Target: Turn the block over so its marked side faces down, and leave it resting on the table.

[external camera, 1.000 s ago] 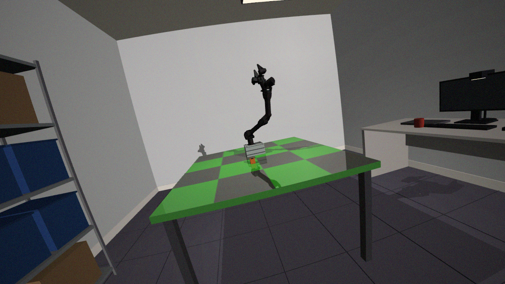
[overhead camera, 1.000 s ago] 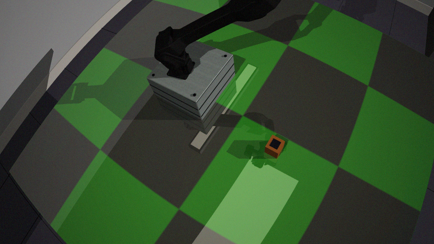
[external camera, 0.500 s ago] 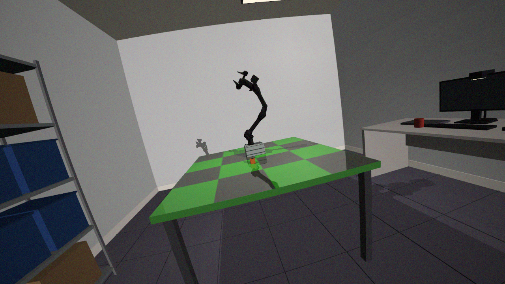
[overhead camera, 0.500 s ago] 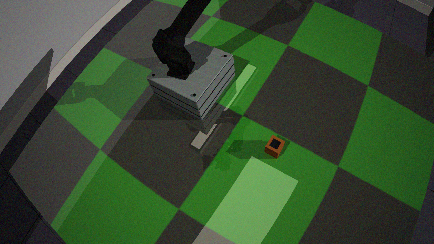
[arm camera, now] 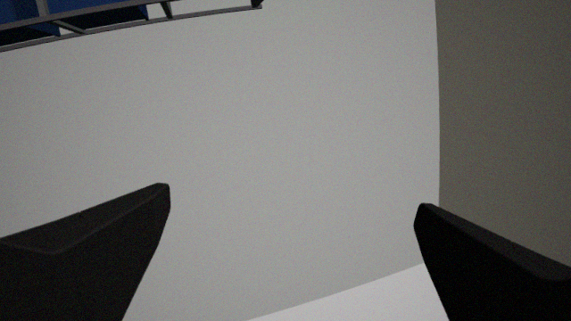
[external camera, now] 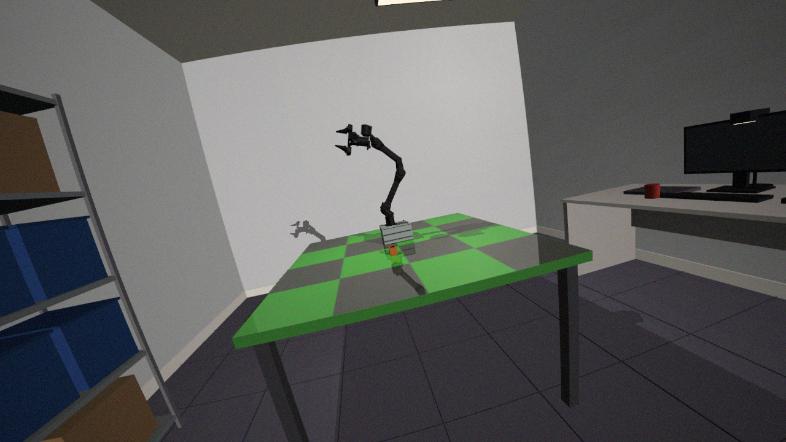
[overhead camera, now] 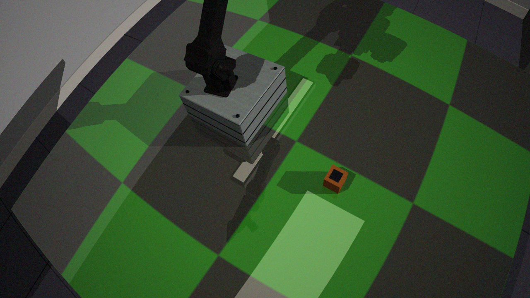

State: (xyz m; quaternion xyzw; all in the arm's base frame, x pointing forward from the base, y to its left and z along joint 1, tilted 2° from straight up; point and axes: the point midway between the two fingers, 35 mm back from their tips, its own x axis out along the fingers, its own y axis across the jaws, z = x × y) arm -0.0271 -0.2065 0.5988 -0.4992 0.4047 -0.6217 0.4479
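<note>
My gripper tip is now 68 cm above the orange block, 36 cm short of it and 13 cm to the right of it.
</note>
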